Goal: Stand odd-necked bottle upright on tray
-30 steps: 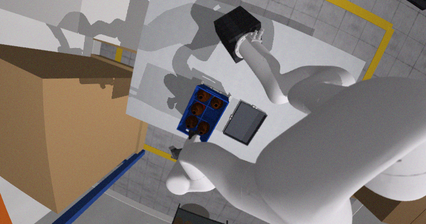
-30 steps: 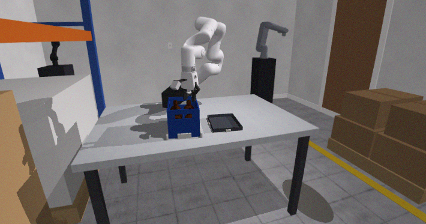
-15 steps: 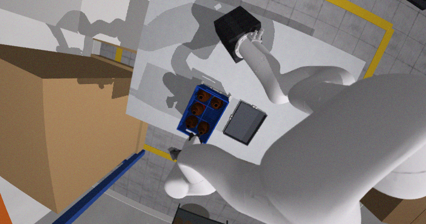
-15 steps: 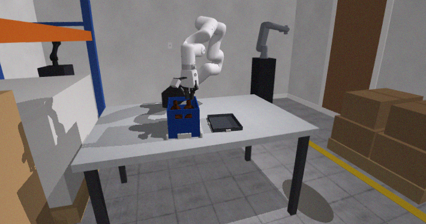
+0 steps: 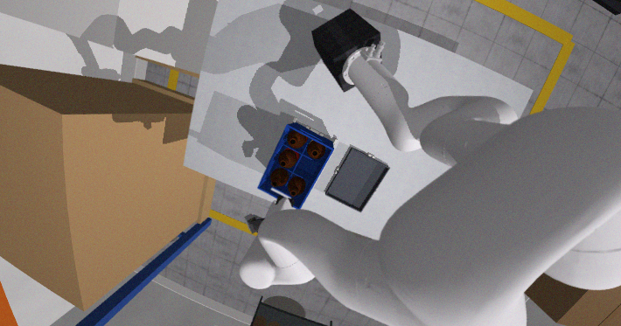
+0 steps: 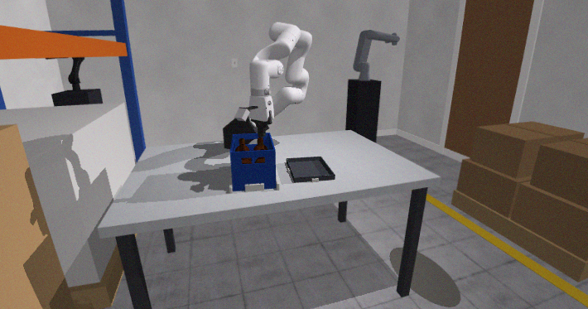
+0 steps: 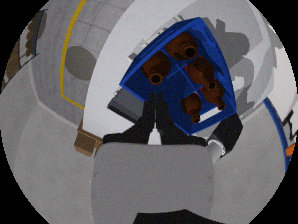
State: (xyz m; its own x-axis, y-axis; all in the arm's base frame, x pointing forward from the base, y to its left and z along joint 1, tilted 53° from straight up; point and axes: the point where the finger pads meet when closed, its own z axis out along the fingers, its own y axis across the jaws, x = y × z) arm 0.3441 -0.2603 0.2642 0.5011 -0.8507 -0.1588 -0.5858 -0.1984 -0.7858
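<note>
The glass bottle lies 19 cm behind my hand, 15 cm below it and 7 cm to the right of it. The rest, counted from my hand: blue crate: 16 cm below, 9 cm behind, 3 cm to the right; then dark tray: 24 cm to the left, 23 cm below, 10 cm behind.
</note>
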